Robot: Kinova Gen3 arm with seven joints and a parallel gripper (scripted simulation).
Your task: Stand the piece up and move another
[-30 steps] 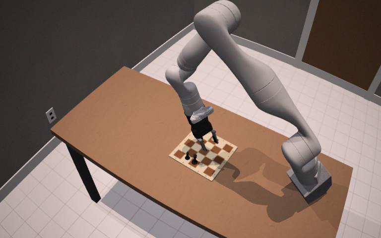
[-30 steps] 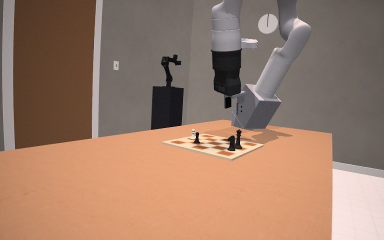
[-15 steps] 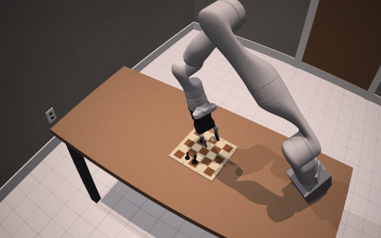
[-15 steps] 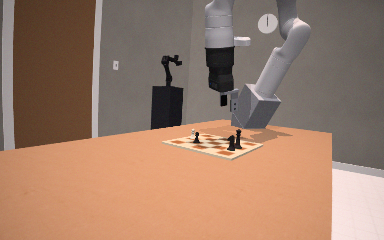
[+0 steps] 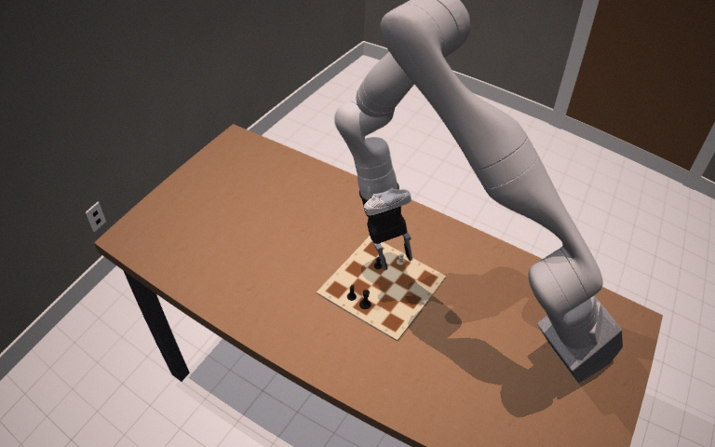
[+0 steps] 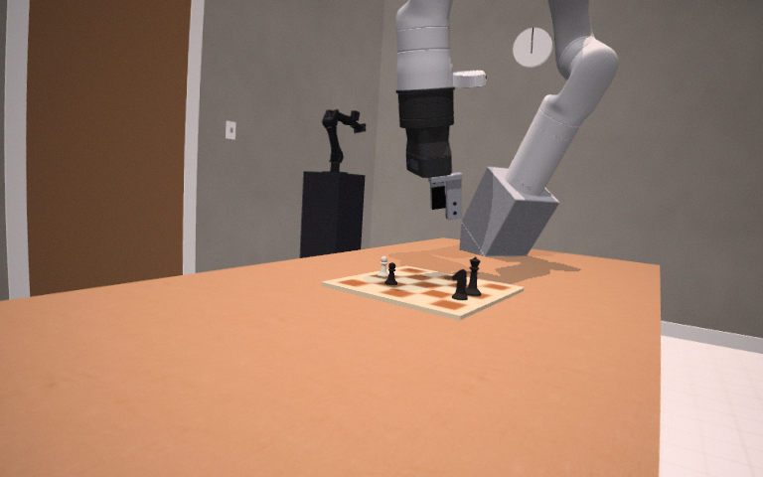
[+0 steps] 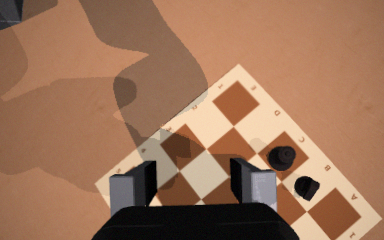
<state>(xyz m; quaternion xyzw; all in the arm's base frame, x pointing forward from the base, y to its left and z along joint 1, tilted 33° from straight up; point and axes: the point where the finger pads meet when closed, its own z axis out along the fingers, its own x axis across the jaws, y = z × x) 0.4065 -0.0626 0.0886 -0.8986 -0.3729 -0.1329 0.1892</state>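
My hand is 110 mm above the white pawn, 90 mm to the left of it and 20 mm short of it. Round my hand: chessboard 130 mm below, 20 mm ahead, 10 mm to the right; then black pawn 110 mm below, 60 mm ahead, 50 mm to the right.
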